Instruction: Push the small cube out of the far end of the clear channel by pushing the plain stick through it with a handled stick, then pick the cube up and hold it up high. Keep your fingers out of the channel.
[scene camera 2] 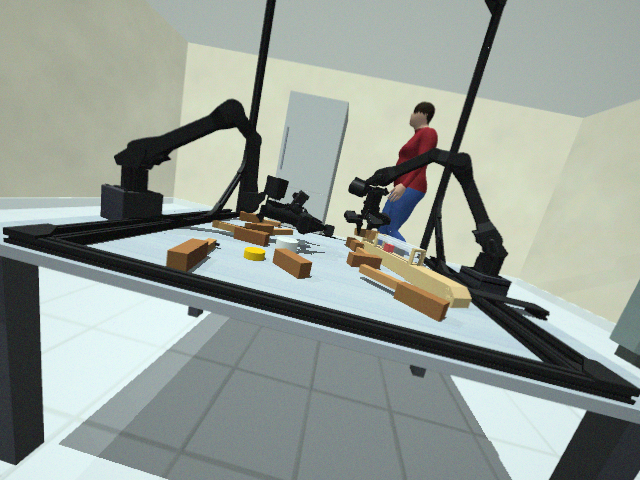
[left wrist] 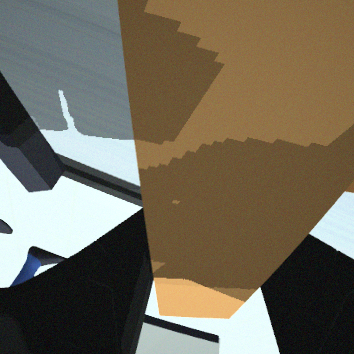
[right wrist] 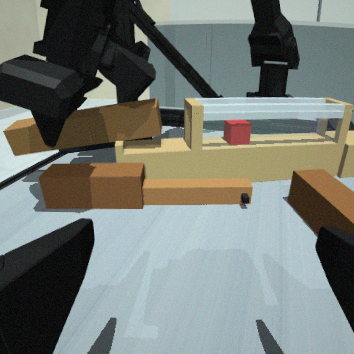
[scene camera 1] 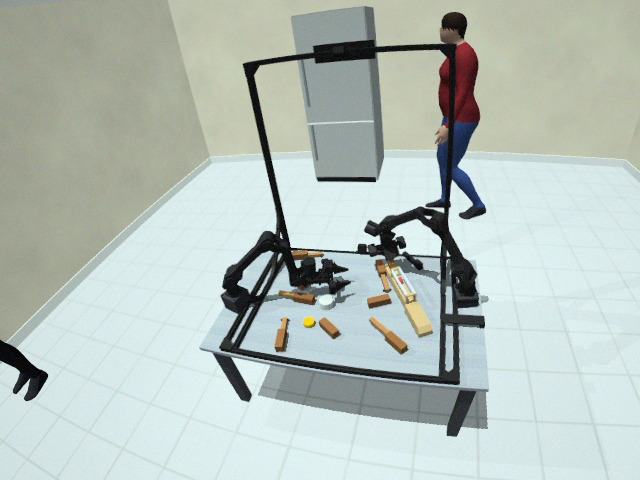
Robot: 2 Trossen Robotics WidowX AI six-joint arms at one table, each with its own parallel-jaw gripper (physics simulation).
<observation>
My left gripper (scene camera 2: 362,234) grips a brown plain stick (left wrist: 235,118), which still rests on a tan wooden base (scene camera 2: 458,295). My right gripper (scene camera 2: 324,225) is open and holds nothing. Further things: a dark handled stick (left wrist: 37,167) and a clear channel (right wrist: 228,122).
The brown plain stick shows as well in the right wrist view (right wrist: 141,118). My left gripper also shows in the left wrist view (left wrist: 205,216) and in the right wrist view (right wrist: 55,138). My right gripper shows as well in the right wrist view (right wrist: 207,234).
</observation>
